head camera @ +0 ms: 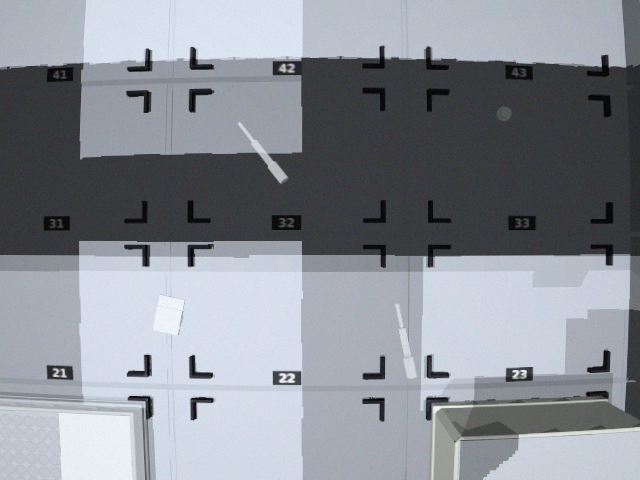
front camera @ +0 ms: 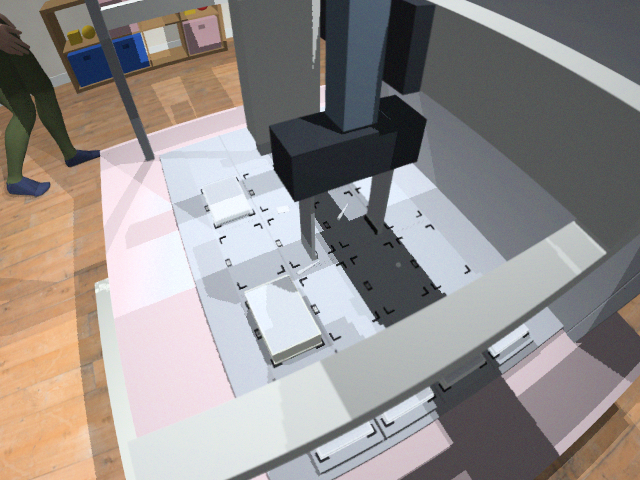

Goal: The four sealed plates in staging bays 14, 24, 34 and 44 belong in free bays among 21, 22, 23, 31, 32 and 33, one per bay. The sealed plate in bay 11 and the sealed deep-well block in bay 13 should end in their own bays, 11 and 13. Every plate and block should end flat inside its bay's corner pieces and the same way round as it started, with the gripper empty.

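Places are measured from the robot's base along level axes (x up, y right, z ahead), in millimetres.
Pixels of known places: gripper, fingertip midpoint: (front camera: 342, 237); robot's base at its link origin: (front camera: 202, 190).
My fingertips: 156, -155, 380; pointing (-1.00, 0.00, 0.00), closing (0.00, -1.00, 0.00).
Note:
Ahead of a thing's pixels: the offset from my fingertips to its middle, as dx, dy, dz. "*": to the spot under its first point.
My gripper (front camera: 345, 243) is open, its two jaws wide apart above the middle of the deck with no plate between them; the jaws do not show in the head view. The sealed plate @(-149, +112, -316) (front camera: 227, 200) (head camera: 31, 444) lies in bay 11. The taller sealed deep-well block @(-135, +112, +12) (front camera: 284, 316) (head camera: 558, 457) stands in bay 13, its lower part cut off in the head view. At the front edge, the staging bays hold a plate in bay 14 @(* -127, +114, +234) (front camera: 345, 441), one in bay 24 @(* -127, +8, +233) (front camera: 408, 405), a shadowed one in bay 34 @(* -127, -98, +230) (front camera: 462, 369) and one in bay 44 @(* -127, -202, +235) (front camera: 509, 341).
A thin white tip @(* -151, -103, -170) (front camera: 342, 210) (head camera: 263, 153) lies in bay 32. Another tip @(* -151, +25, -70) (front camera: 308, 267) (head camera: 405, 341) lies between bays 22 and 23. A small white piece @(-156, +8, -233) (front camera: 282, 209) (head camera: 169, 315) lies between bays 21 and 22. A small disc @(-154, -132, +0) (front camera: 398, 264) (head camera: 504, 113) lies in bay 33.

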